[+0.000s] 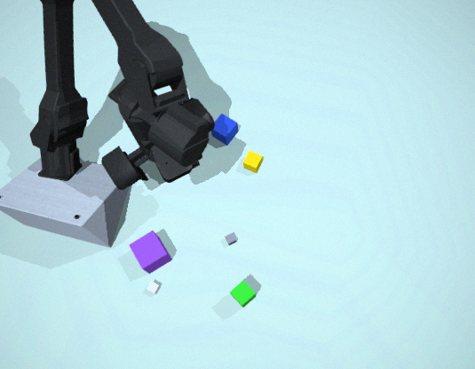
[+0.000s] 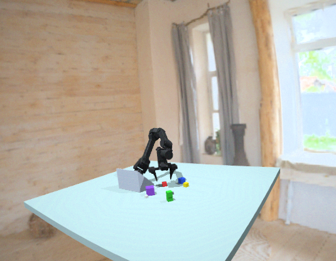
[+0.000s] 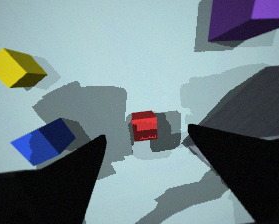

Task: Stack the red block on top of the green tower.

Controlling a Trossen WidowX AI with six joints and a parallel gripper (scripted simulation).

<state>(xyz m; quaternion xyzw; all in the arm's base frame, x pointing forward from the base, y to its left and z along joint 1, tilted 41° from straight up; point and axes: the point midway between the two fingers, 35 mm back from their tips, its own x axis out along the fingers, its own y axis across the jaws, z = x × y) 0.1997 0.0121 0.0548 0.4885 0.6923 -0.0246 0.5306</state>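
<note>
Right now my gripper tip is 2 cm above the red block. Round my gripper tip: yellow block (14 cm ahead, 3 cm to the left, 3 cm below); purple block (16 cm to the right, 2 cm below); blue block (8 cm ahead, 9 cm to the left, 2 cm below).
</note>
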